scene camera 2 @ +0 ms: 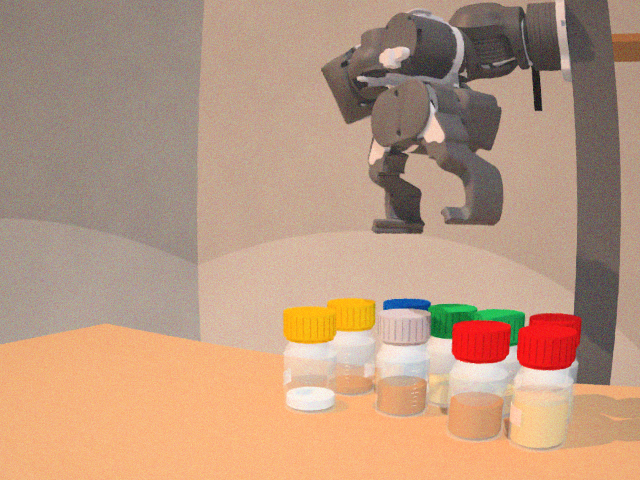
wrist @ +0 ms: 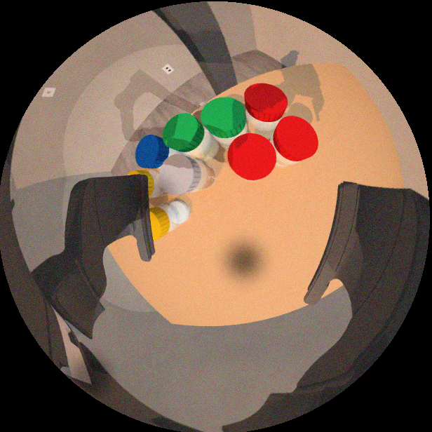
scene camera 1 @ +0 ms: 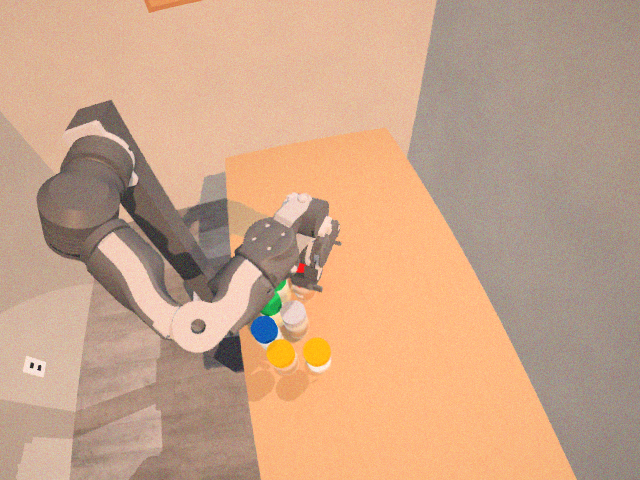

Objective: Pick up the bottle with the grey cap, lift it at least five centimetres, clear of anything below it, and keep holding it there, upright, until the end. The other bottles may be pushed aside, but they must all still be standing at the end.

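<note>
The bottle with the grey cap (scene camera 1: 294, 313) (scene camera 2: 403, 361) (wrist: 178, 174) stands upright on the table, with brown contents in its lower part. My gripper (scene camera 2: 421, 223) (wrist: 223, 230) is open, with nothing between its fingers. In the second scene view it hangs well above the bottle caps. In the wrist view the grey cap lies up and left of the gap between the fingers, near the left finger. In the first scene view the gripper's fingers are beyond the grey-capped bottle, over the red-capped ones, partly hidden by the hand.
Other bottles stand upright around it: blue-capped (scene camera 1: 264, 329) (wrist: 152, 151), two green-capped (wrist: 183, 132) (wrist: 223, 117), two yellow-capped (scene camera 1: 281, 353) (scene camera 1: 316, 352) and three red-capped (scene camera 2: 480, 379) (scene camera 2: 542, 384) (wrist: 265, 101). The table's (scene camera 1: 413, 361) near edge runs close beside the blue cap.
</note>
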